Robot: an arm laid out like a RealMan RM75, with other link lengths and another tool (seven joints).
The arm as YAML. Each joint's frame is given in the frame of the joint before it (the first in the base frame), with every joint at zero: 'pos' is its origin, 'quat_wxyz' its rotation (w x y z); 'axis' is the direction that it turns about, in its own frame. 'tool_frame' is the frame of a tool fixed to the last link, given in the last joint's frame.
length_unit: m
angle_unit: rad
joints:
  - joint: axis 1
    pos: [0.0, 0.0, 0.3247]
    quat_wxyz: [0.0, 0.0, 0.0, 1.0]
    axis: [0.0, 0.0, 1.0]
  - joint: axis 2
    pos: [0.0, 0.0, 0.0]
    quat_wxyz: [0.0, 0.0, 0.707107, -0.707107]
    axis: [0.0, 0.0, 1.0]
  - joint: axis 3
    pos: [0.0, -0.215, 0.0]
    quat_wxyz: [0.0, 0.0, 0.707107, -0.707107]
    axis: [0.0, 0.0, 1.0]
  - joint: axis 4
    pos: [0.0, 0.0, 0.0]
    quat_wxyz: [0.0, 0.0, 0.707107, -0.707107]
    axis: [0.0, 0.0, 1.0]
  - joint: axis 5
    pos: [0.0, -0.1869, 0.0]
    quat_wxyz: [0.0, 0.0, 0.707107, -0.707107]
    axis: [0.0, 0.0, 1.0]
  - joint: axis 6
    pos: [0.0, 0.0, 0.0]
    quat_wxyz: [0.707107, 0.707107, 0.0, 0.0]
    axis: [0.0, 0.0, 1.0]
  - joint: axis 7
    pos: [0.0, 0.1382, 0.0]
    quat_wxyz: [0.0, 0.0, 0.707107, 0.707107]
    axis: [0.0, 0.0, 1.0]
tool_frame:
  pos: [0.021, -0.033, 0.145]
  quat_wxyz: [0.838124, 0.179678, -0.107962, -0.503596]
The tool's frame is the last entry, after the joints.
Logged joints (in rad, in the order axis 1, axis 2, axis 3, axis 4, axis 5, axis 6, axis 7), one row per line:
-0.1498, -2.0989, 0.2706, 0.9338, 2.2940, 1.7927, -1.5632
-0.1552, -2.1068, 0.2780, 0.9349, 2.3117, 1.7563, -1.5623
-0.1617, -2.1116, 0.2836, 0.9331, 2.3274, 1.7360, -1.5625
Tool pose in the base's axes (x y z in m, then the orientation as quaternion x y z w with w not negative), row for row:
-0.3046, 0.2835, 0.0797, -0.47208, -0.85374, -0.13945, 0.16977
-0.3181, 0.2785, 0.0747, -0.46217, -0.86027, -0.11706, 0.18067
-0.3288, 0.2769, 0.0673, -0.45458, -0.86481, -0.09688, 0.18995
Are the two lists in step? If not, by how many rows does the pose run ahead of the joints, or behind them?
The pose runs 2 rows behind the joints: the pose in row i belongs to the joints in row i - 2.
